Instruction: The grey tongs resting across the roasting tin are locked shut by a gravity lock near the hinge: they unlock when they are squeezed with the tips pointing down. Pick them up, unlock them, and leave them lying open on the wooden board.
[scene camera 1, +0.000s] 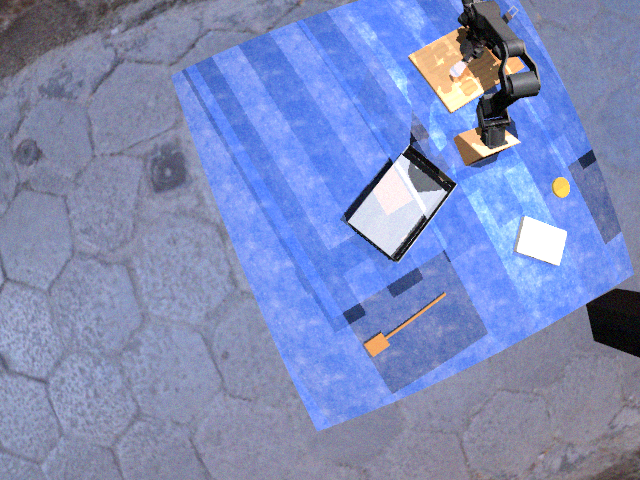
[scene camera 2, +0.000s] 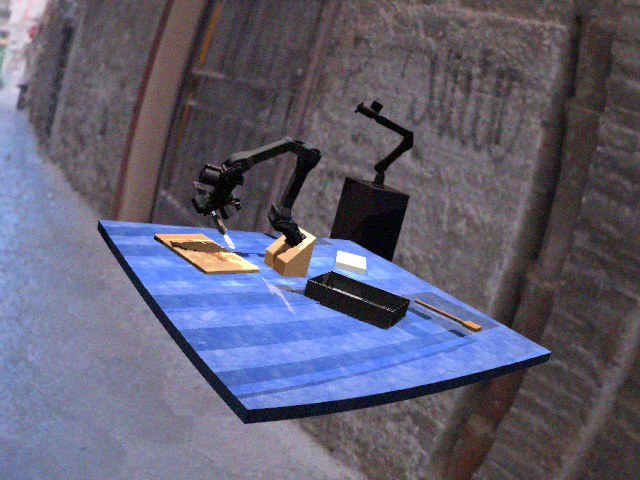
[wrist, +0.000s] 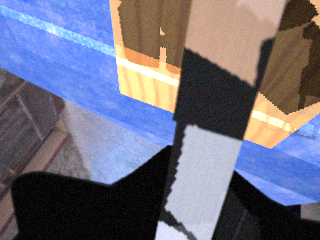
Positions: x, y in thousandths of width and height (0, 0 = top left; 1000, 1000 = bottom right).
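Labels:
My gripper: visible in scene camera 1 (766, 82), scene camera 2 (323, 447), wrist view (589, 648).

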